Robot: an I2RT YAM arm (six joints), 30 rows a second.
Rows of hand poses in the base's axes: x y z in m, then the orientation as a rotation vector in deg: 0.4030, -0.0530, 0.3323, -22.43, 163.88, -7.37; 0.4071, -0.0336, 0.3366, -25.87, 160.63, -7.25; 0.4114, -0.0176, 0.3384, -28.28, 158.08, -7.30; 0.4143, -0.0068, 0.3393, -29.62, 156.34, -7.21; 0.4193, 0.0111, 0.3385, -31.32, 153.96, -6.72; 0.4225, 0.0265, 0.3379, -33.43, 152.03, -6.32; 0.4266, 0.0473, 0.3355, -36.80, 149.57, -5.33; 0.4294, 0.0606, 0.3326, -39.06, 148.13, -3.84
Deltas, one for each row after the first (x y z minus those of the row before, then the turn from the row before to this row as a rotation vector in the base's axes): 0.0041, 0.0194, 0.0043, 0.02, -2.62, 2.78; 0.0043, 0.0160, 0.0018, -0.07, -2.06, 2.01; 0.0029, 0.0108, 0.0009, 0.08, -1.43, 1.20; 0.0050, 0.0179, -0.0008, 0.37, -1.92, 1.63; 0.0032, 0.0154, -0.0006, 0.17, -1.39, 1.84; 0.0041, 0.0208, -0.0024, 0.41, -1.51, 2.91; 0.0028, 0.0133, -0.0029, 0.80, -0.64, 2.07
